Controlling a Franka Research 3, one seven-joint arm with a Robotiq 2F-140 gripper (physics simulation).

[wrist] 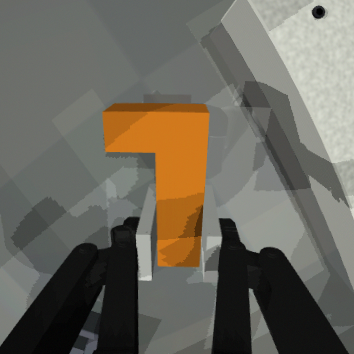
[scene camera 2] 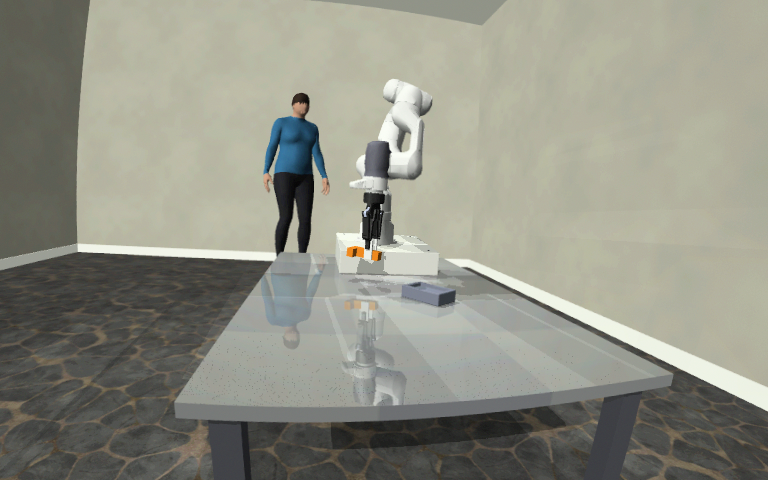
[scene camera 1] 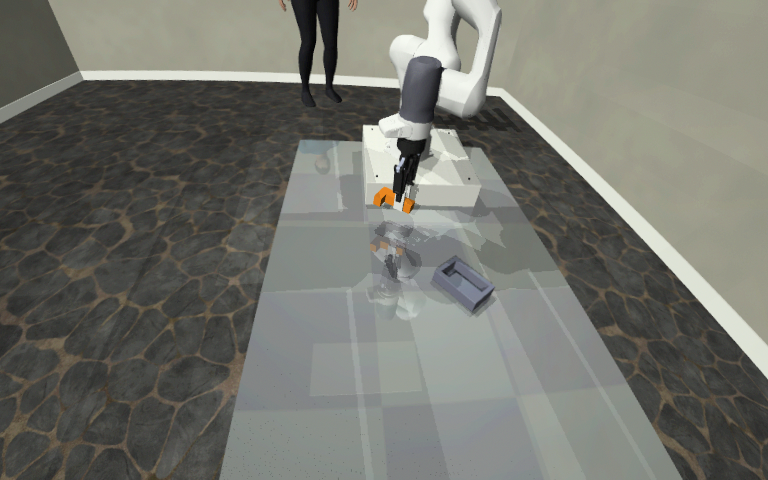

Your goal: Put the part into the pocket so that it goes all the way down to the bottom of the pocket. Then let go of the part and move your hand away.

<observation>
The gripper carries an orange L-shaped part; nothing else touches it. Also in view: a grey pocket block.
The gripper is seen too in the wrist view and in scene camera 2.
</observation>
